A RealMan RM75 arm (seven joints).
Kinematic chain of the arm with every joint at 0, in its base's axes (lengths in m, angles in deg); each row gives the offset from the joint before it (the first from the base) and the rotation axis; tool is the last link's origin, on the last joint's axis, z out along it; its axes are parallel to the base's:
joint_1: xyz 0 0 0.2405 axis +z
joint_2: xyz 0 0 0 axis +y
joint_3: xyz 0 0 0.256 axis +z
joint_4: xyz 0 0 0 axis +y
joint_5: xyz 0 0 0.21 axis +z
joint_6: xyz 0 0 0 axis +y
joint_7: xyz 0 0 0.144 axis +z
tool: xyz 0 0 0
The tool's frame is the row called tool.
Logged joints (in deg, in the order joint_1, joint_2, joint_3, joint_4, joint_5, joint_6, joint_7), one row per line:
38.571 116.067 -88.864 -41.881 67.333 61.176 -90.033
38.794 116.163 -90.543 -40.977 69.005 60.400 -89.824
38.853 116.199 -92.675 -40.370 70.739 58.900 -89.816
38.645 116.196 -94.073 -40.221 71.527 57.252 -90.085
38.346 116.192 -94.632 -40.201 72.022 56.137 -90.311
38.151 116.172 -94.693 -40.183 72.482 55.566 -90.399
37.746 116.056 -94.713 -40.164 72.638 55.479 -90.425
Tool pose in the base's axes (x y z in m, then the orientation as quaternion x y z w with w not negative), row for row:
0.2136 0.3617 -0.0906 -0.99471 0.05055 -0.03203 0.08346
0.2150 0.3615 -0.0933 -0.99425 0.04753 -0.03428 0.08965
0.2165 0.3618 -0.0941 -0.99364 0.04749 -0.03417 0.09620
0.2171 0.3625 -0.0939 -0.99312 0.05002 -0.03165 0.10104
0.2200 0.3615 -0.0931 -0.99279 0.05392 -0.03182 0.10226
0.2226 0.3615 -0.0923 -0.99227 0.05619 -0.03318 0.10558
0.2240 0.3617 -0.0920 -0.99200 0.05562 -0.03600 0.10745
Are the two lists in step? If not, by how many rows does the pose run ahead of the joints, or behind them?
The pose runs 2 rows ahead of the joints: the pose in row i belongs to the joints in row i + 2.
